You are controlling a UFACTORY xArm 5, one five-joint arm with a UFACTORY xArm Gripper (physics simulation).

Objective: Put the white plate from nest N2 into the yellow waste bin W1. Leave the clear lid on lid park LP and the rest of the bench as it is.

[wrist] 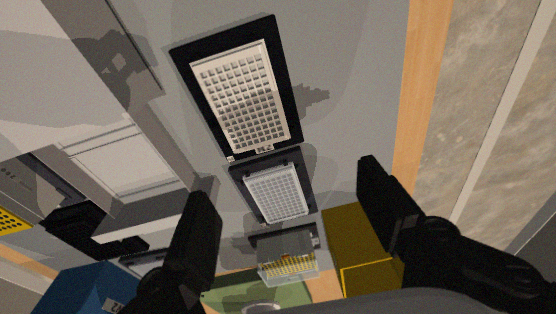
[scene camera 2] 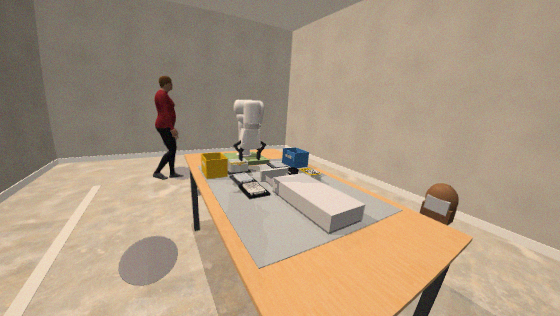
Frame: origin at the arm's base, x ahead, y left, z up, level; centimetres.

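Seen in the pictures: gripper, fingertip midpoint: (wrist: 283, 191) (scene camera 2: 249, 160); arm's base, link origin: (wrist: 260, 306) (scene camera 2: 244, 155).
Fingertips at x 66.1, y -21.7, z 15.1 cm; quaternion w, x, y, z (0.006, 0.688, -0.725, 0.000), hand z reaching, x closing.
Offsets run from my fingertips to a thing's top centre. "*": to the spot under its first point.
The white plate @[dy +3.0, dx -0.5, dz -15.4 cm] (scene camera 2: 255, 188) (wrist: 245, 100) lies flat in the black nest N2 @[* dy +3.2, dx +7.7, dz -17.6 cm] (scene camera 2: 260, 196) (wrist: 281, 75). The yellow waste bin W1 @[dy -10.4, dx -36.2, dz -6.1 cm] (scene camera 2: 214, 165) (wrist: 350, 235) stands at the table's left edge in the scene view; part of it is hidden behind a finger in the wrist view. My gripper (scene camera 2: 250, 158) (wrist: 283, 191) is open and empty, above the far part of the bench near the robot's base. In the wrist view, N2 lies ahead of the fingertips and W1 is beside the right finger. I cannot tell for certain which thing is the clear lid on LP.
A dark nest with a translucent gridded plate @[* dy +2.8, dx -16.1, dz -15.5 cm] (scene camera 2: 243, 177) (wrist: 277, 194) adjoins N2. A clear box with yellow contents @[dy +5.9, dx -35.9, dz -10.3 cm] (scene camera 2: 238, 166) (wrist: 287, 260) stands by W1. A long pale block (scene camera 2: 320, 195) lies right of N2. A blue bin @[dy +54.2, dx -36.6, dz -6.1 cm] (scene camera 2: 295, 157) (wrist: 90, 290) stands opposite W1. A person (scene camera 2: 165, 117) stands behind.
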